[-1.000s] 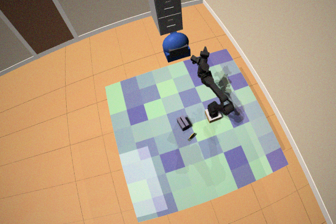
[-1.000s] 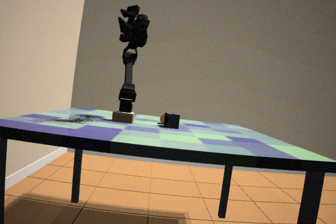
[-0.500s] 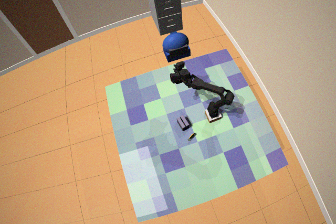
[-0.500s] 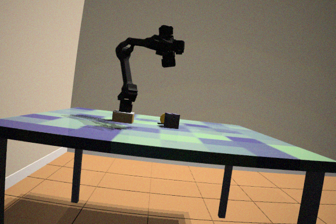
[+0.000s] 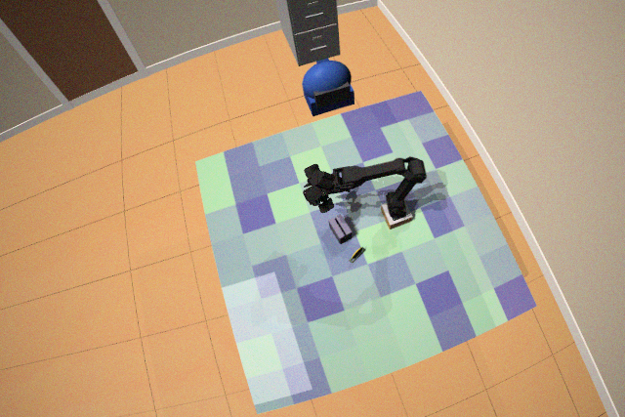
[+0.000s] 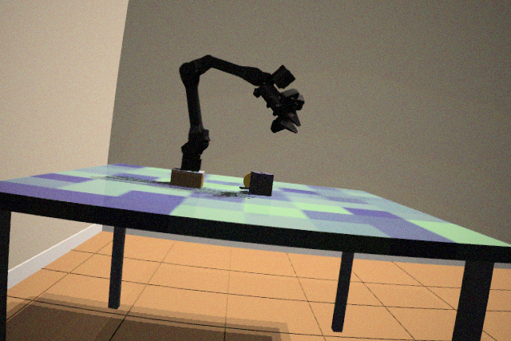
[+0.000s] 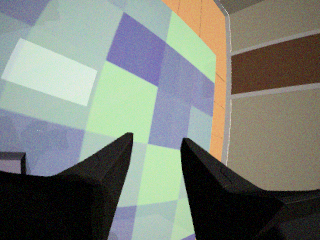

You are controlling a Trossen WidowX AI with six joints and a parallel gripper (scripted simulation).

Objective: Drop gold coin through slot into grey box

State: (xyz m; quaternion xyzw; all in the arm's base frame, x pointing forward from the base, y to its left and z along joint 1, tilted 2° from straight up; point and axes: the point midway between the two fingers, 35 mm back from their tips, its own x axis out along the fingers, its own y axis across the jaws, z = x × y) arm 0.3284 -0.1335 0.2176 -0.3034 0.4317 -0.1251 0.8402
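The gold coin lies 26 cm to the left of my gripper tip, 21 cm below it and 12 cm behind it.
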